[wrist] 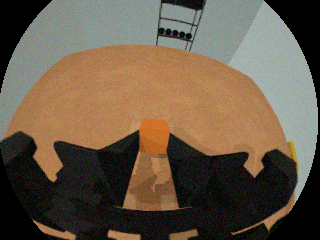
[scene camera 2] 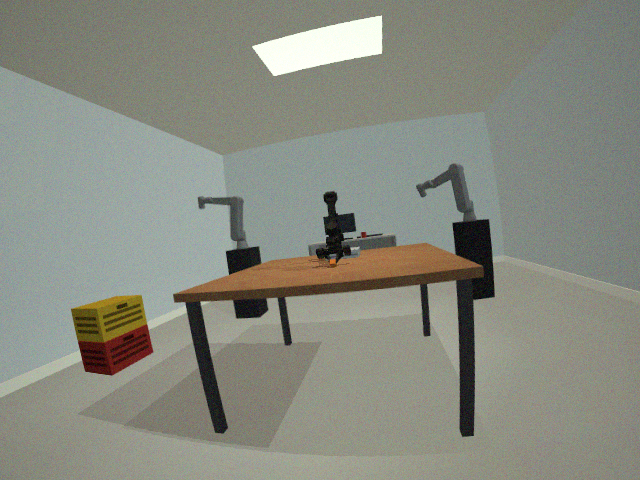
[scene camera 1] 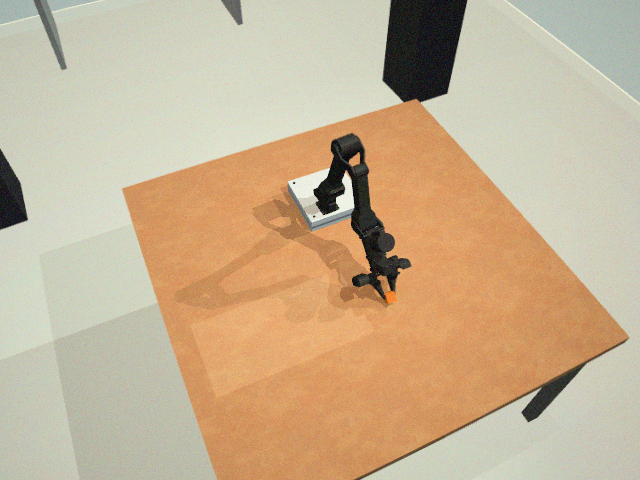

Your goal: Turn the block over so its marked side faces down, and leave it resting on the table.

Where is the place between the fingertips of my gripper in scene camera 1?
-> At 389,297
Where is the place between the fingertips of my gripper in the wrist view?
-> At 153,134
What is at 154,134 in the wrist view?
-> A block.
